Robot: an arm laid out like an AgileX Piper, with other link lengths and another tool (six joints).
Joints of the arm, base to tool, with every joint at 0 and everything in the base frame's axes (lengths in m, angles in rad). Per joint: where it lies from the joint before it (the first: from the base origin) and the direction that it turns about. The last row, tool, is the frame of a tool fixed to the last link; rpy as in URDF.
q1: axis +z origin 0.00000 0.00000 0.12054
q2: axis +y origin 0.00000 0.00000 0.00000
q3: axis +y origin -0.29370 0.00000 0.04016
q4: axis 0.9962 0 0.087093 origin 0.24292 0.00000 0.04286
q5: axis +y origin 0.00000 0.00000 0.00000
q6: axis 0.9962 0 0.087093 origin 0.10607 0.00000 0.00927
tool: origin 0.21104 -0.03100 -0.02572 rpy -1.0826 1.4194 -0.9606
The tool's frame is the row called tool.
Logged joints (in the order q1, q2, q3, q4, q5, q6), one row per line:
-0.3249 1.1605 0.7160 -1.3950 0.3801 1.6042
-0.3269 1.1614 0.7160 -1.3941 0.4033 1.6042
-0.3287 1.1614 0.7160 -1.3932 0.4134 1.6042
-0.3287 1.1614 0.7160 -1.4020 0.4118 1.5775
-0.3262 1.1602 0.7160 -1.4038 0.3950 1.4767
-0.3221 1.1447 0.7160 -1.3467 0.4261 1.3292
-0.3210 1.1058 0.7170 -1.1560 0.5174 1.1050
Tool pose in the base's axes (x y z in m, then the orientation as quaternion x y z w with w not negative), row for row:
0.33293 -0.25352 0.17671 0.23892 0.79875 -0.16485 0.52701
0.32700 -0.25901 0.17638 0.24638 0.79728 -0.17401 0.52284
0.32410 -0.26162 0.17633 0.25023 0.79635 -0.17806 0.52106
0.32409 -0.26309 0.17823 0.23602 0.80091 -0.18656 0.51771
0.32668 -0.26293 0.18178 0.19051 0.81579 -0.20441 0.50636
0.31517 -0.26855 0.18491 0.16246 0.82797 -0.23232 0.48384
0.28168 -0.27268 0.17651 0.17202 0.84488 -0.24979 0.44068
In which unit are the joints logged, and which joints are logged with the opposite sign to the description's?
The joints are logged in radians. Opposite sign: q3.
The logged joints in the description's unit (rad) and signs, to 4 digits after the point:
-0.3249 1.1605 -0.7160 -1.3950 0.3801 1.6042
-0.3269 1.1614 -0.7160 -1.3941 0.4033 1.6042
-0.3287 1.1614 -0.7160 -1.3932 0.4134 1.6042
-0.3287 1.1614 -0.7160 -1.4020 0.4118 1.5775
-0.3262 1.1602 -0.7160 -1.4038 0.3950 1.4767
-0.3221 1.1447 -0.7160 -1.3467 0.4261 1.3292
-0.3210 1.1058 -0.7170 -1.1560 0.5174 1.1050

